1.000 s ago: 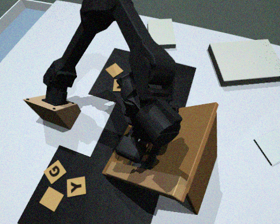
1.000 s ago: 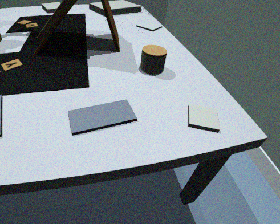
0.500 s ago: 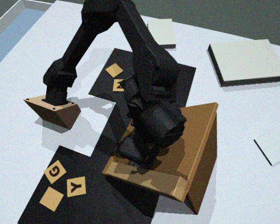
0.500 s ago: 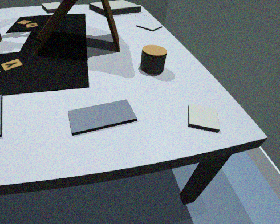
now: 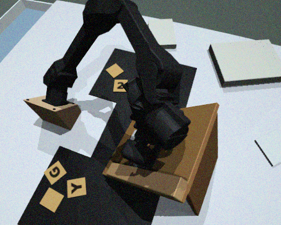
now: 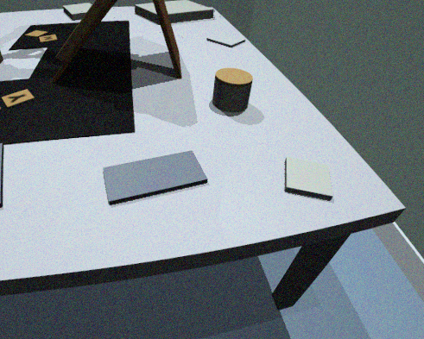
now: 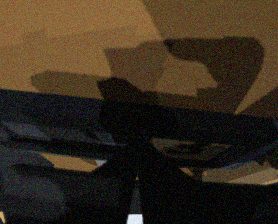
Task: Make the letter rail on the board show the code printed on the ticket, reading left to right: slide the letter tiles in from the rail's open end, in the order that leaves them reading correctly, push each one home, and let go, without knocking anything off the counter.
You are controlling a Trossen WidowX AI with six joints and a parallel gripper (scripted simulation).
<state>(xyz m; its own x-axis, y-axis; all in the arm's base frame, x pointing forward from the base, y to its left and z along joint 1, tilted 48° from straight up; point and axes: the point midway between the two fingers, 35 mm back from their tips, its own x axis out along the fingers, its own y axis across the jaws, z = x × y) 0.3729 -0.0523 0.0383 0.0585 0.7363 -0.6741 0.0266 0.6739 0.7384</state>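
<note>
Now: gripper tip 23 cm past the letter tile, 21 cm to the right of it and 15 cm above it. The rest, counted from my gripper tip: white ticket: 8 cm below, 6 cm behind, 1 cm to the left; then lidded cylinder: 30 cm ahead, 24 cm to the right, 12 cm below; then blank tile: 26 cm to the right, 23 cm behind, 15 cm below.
</note>
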